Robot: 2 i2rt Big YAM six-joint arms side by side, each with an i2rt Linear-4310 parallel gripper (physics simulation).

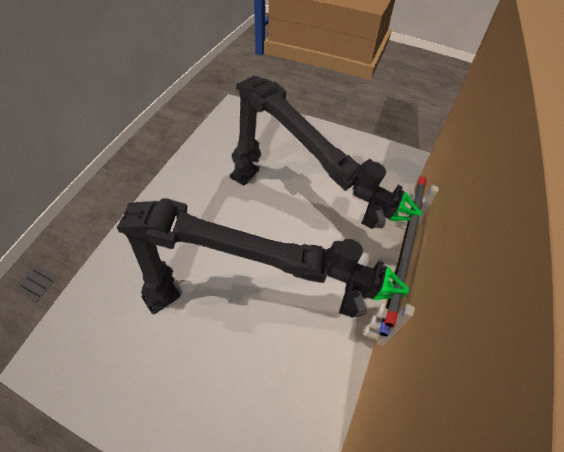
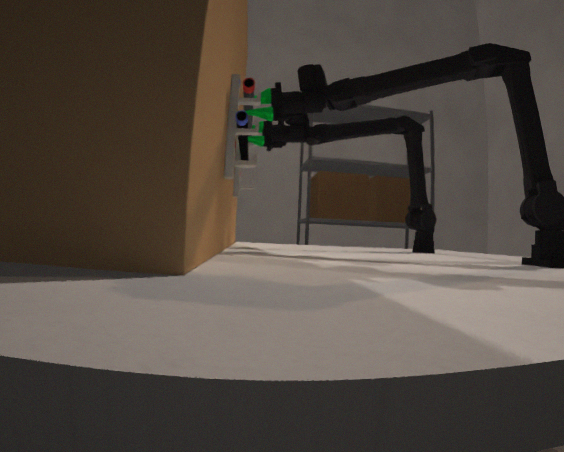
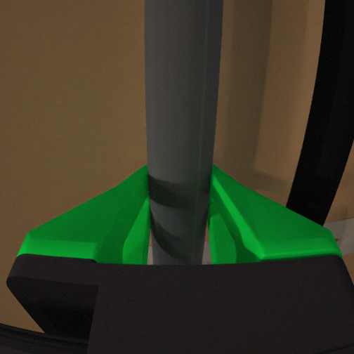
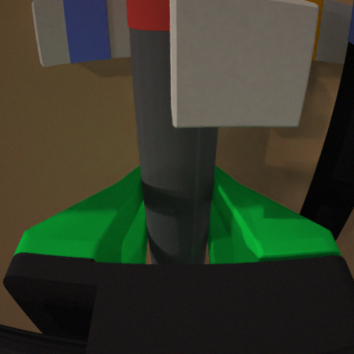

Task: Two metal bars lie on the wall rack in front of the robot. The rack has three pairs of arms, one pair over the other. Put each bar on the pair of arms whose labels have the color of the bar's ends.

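Pixels of known places: left gripper, fingertip midpoint: [image 1: 419,216] [image 2: 243,107]; right gripper, fingertip midpoint: [image 1: 406,292]; left arm's base, origin of the base link: [image 1: 244,173] [image 2: 549,265]; right arm's base, origin of the base link: [image 1: 161,296] [image 2: 423,252].
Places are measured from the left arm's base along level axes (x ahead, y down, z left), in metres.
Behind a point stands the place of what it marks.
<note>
A grey bar with red ends [image 1: 407,246] {x 0.756, y -0.382, z -0.239 m} [image 2: 248,85] {x 0.706, y -0.364, z 0.038 m} [image 3: 182,90] [image 4: 177,150] lies level at the top pair of arms of the wall rack [image 1: 398,327] [image 2: 231,125]. A blue label [image 4: 87,30] is beside it. My left gripper [image 1: 417,212] {x 0.748, y -0.368, z -0.111 m} [image 2: 254,104] [image 3: 178,176] is shut on this bar near one end. My right gripper [image 1: 404,289] {x 0.808, y -0.368, z -0.361 m} [image 2: 254,132] [image 4: 177,174] is shut on it near the other end. The bar with blue ends [image 1: 384,329] {x 0.805, y -0.307, z -0.452 m} [image 2: 242,118] {x 0.715, y -0.289, z 0.033 m} lies one level lower, above the middle arms. An orange label [image 4: 317,30] partly shows. Contact between the red-ended bar and the arms is unclear.
The rack hangs on a tan wall [image 1: 480,280] {x 0.853, y -0.744, z -0.512 m} [image 2: 222,200] {x 0.759, y -0.116, z -0.013 m} close in front of both grippers. A white arm tip [image 4: 245,65] stands close to the right fingers, covering part of the bar. Boxes [image 1: 325,30] stand far behind.
</note>
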